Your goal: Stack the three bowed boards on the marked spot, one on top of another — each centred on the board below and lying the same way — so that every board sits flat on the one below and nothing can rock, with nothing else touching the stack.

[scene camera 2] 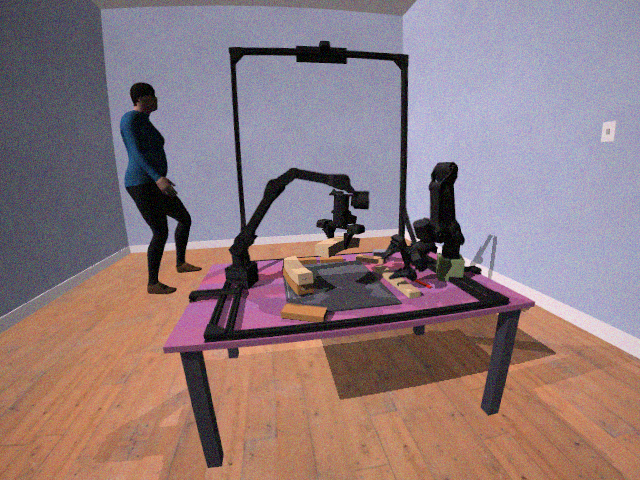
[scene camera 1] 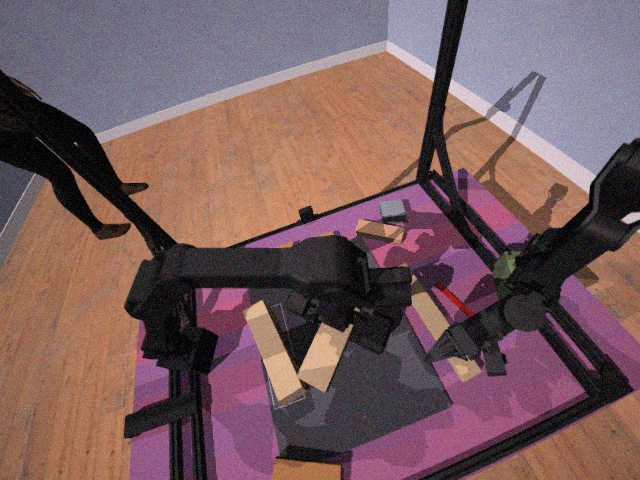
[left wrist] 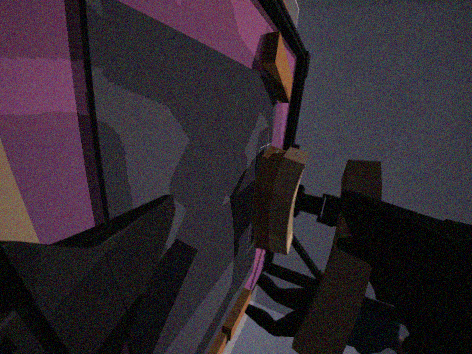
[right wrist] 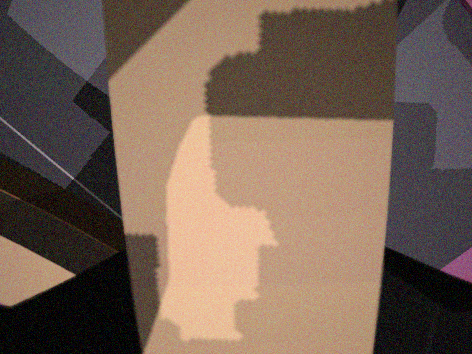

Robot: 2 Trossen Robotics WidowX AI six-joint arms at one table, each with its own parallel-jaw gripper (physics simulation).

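Where they show: left gripper, fingertip midpoint: [scene camera 2: 385, 269] [scene camera 1: 427, 358] [left wrist: 257, 201]; right gripper, fingertip midpoint: [scene camera 2: 338, 248] [scene camera 1: 338, 327] [left wrist: 333, 248] [right wrist: 250, 243]; left arm's base, origin of the base link: [scene camera 2: 450, 256]; right arm's base, origin of the base link: [scene camera 2: 241, 265] [scene camera 1: 179, 346] [left wrist: 300, 201].
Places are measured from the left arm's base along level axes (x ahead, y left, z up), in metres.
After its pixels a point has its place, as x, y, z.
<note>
A tan bowed board [scene camera 1: 272, 352] {0.603, 0.236, -0.008} [scene camera 2: 298, 272] {0.575, 0.299, -0.002} [left wrist: 277, 200] {0.571, 0.229, -0.036} lies on the white marked rectangle [scene camera 1: 288, 404] {0.552, 0.333, -0.032} at the left edge of the grey mat [scene camera 1: 375, 395] {0.367, 0.294, -0.086} [scene camera 2: 361, 290] {0.351, 0.223, -0.086}. A darker layer shows under it in scene camera 2. My right gripper [scene camera 1: 347, 320] {0.446, 0.187, 0.068} [scene camera 2: 345, 234] is shut on a second tan board [scene camera 1: 325, 354] {0.462, 0.248, 0.107} [scene camera 2: 332, 246] {0.447, 0.285, 0.099} [right wrist: 270, 193] {0.431, 0.158, 0.103} [left wrist: 333, 302] {0.399, 0.140, 0.074}. It holds the board tilted in the air, beside the stack and apart from it. My left gripper [scene camera 1: 449, 348] [scene camera 2: 401, 259] is open and empty, low over a long tan board [scene camera 1: 434, 320] {0.225, 0.115, -0.070} [scene camera 2: 405, 287] {0.188, 0.200, -0.071} at the right.
A short tan block [scene camera 1: 380, 230] {0.356, -0.161, -0.070} and a grey cube [scene camera 1: 391, 208] {0.321, -0.240, -0.057} lie at the back. A red stick [scene camera 1: 456, 301] {0.160, 0.056, -0.087} [scene camera 2: 423, 284] {0.115, 0.113, -0.089} and a green block [scene camera 1: 505, 265] {0.050, -0.016, -0.016} [scene camera 2: 450, 268] {0.006, 0.050, -0.036} lie near the left arm's base. An orange board [scene camera 1: 304, 469] {0.506, 0.446, -0.064} [scene camera 2: 304, 311] {0.497, 0.468, -0.067} [left wrist: 278, 67] {0.454, 0.435, -0.066} lies at the front edge. A person stands beyond the table.
</note>
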